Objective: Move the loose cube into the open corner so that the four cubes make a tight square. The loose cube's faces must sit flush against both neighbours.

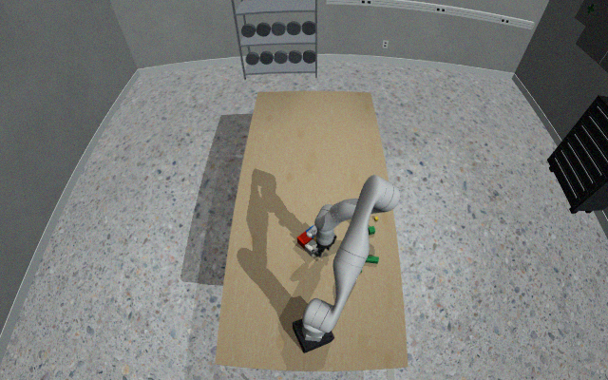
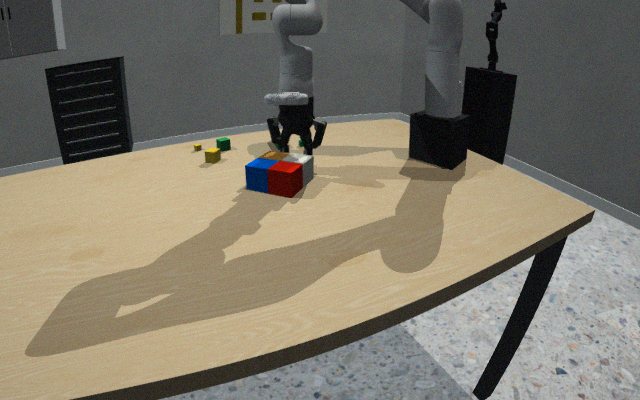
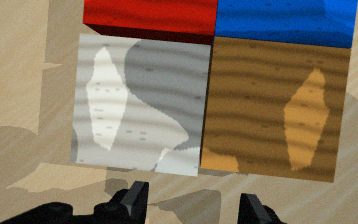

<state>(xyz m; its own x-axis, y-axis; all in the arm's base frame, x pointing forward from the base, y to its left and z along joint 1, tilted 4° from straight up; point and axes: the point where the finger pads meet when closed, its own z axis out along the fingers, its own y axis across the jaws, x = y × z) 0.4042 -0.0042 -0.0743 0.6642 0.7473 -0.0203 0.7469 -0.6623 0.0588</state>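
Now: hand 1 cm short of the white cube, 5 cm to the right of it and 1 cm above it. Round my hand: blue cube 9 cm ahead, 6 cm to the left, 1 cm below; long green block 1 cm behind, 22 cm to the right, 2 cm below; red cube 5 cm ahead, 10 cm to the left, 1 cm below.
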